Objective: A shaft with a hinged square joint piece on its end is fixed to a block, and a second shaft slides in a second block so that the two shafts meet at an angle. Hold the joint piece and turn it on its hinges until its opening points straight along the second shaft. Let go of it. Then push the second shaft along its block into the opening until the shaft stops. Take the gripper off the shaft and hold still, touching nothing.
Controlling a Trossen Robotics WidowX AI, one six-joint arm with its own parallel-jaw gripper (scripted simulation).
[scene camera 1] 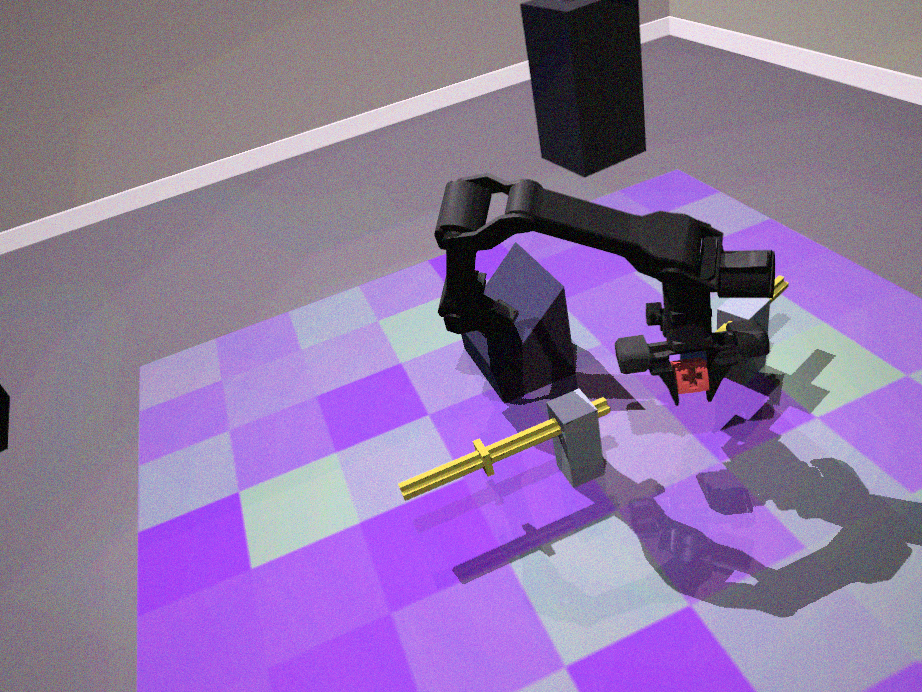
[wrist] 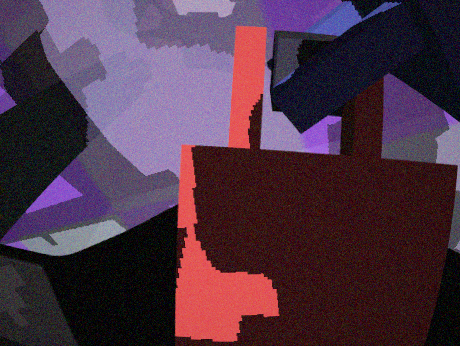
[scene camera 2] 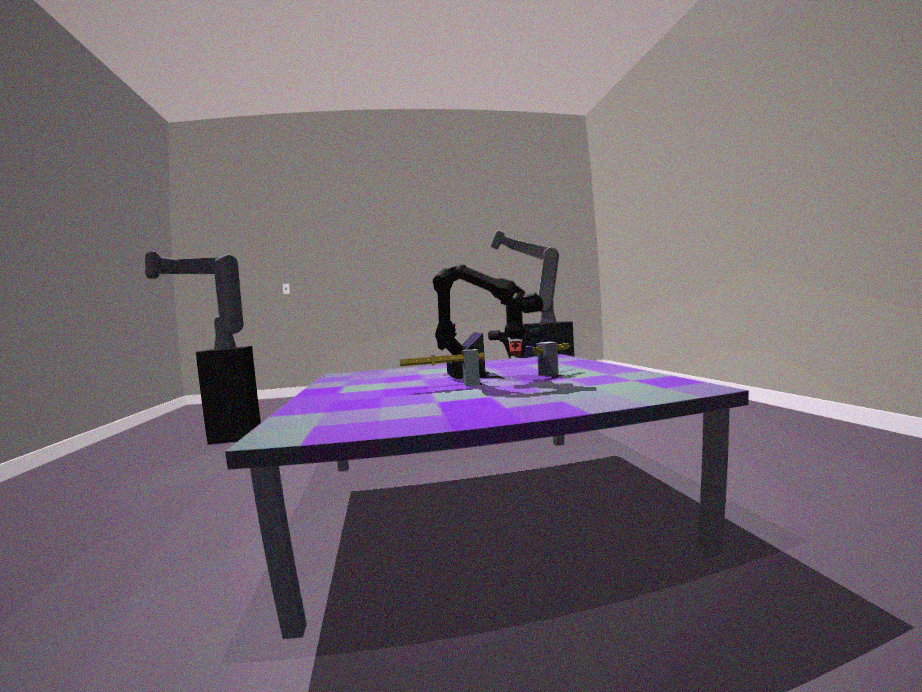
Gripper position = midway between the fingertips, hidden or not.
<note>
I see my gripper (scene camera 1: 692, 402) and a red square joint piece (scene camera 1: 691, 375).
My gripper shows as well in the wrist view (wrist: 278, 204) and in scene camera 2 (scene camera 2: 516, 358). The red square joint piece also shows in the wrist view (wrist: 268, 240).
</note>
